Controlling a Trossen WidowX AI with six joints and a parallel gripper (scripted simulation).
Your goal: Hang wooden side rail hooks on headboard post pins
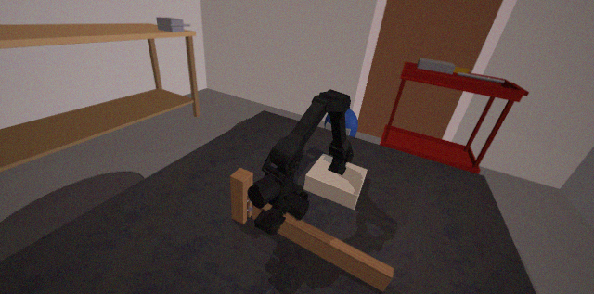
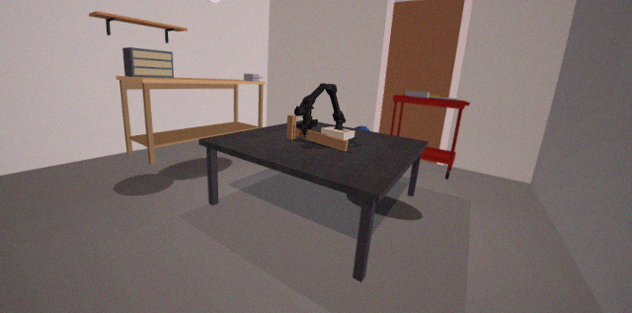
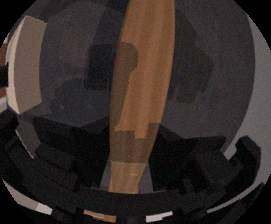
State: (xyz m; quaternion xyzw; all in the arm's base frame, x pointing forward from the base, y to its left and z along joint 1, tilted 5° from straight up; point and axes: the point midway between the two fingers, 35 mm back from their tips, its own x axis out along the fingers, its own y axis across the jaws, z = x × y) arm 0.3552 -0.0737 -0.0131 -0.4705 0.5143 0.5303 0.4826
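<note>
My gripper tip is 14 cm to the left of the wooden headboard post and 4 cm below it.
</note>
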